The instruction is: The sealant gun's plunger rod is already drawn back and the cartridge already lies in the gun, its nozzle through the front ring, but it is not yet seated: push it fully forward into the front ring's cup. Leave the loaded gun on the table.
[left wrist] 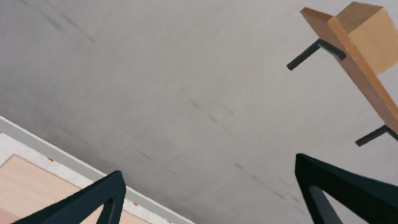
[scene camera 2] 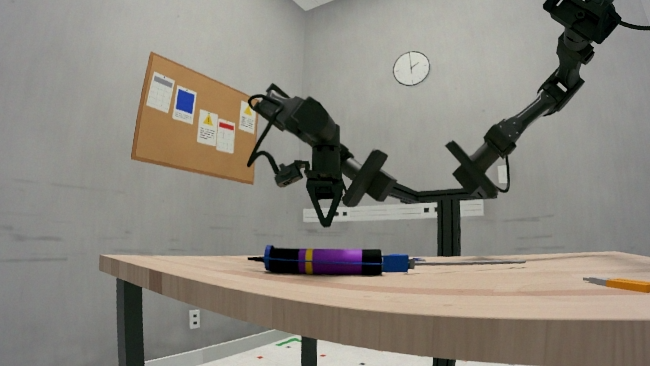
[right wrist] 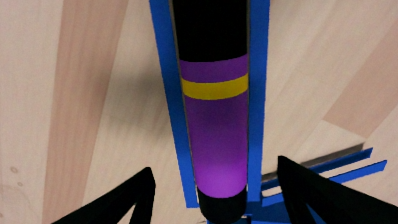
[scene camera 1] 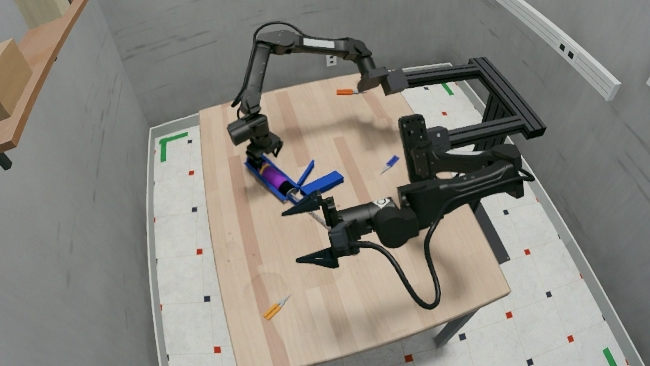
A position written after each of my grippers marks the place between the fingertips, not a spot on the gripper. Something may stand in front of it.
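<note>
My left gripper (scene camera 1: 288, 238) is visible to me in the left wrist view (left wrist: 206, 171) too. I can see my right gripper (scene camera 2: 325, 226) as well, and it appears both in the right wrist view (right wrist: 213, 170) and in scene camera 1 (scene camera 1: 267, 162). Then there is a blue sealant gun (scene camera 1: 334, 178); in the left wrist view it is out of frame.
</note>
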